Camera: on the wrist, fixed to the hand. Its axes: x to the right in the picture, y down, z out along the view.
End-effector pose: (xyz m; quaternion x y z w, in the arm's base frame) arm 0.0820 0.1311 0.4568 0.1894 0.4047 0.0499 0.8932
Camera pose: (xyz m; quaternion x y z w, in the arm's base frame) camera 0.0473 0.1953 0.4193 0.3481 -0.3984 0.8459 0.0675
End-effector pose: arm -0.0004 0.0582 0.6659 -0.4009 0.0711 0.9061 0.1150
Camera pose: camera 0.0238 0.0048 0.6085 -0.2763 -0.3031 -0.2188 0.8854
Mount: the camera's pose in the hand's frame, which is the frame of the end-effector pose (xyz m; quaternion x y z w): 0.0188 0.0429 -0.0674 -0.0641 -0.2403 0.9686 0.0072
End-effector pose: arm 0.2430 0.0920 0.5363 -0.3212 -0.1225 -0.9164 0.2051
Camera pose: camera 0.2129 0.0244 0.5008 -0.3543 0.3197 0.2614 0.8390
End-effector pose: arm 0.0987 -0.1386 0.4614 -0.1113 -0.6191 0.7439 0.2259
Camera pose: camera 0.1038 -0.0766 0.4078 0.4361 -0.0014 -0.2112 0.8747
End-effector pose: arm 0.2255 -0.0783 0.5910 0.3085 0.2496 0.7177 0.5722
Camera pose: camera 0.1449 -0.0698 0.5783 -0.3798 0.4805 -0.5012 0.6113
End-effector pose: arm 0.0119 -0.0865 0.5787 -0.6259 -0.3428 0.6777 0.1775
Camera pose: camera 0.0825 -0.0877 0.5368 0.1851 -0.5176 -0.3052 0.7776
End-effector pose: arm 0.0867 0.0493 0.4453 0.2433 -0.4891 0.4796 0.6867
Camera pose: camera 0.0789 0.1294 0.4294 0.4007 0.4349 -0.5788 0.5615
